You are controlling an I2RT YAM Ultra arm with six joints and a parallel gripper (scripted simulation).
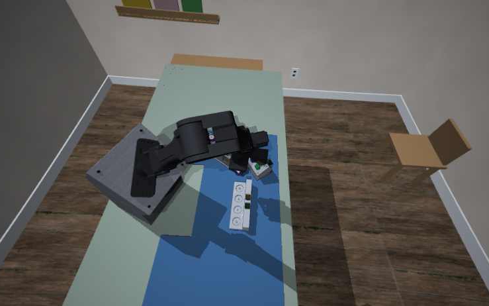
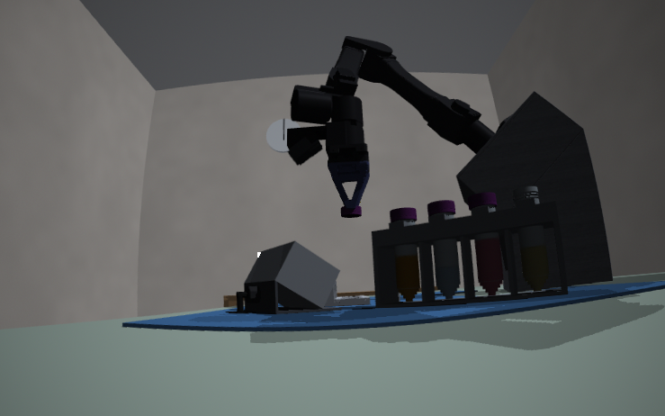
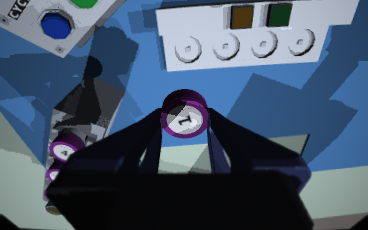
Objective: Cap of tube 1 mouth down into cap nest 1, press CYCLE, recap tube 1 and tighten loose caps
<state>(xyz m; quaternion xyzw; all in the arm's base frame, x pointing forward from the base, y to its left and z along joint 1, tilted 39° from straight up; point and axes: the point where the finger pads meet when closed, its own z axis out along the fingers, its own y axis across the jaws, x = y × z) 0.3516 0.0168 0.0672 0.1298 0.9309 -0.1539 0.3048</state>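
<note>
Right now the blue cycle key is 9 cm ahead of my hand, 10 cm to the left of it and 10 cm below it. Also, from my hand: green ready key (11 cm ahead, 6 cm to the left, 10 cm below); key desk (11 cm ahead, 7 cm to the left, 11 cm below); threaded neck of tube 1 (11 cm behind, 27 cm to the left, 5 cm below).
</note>
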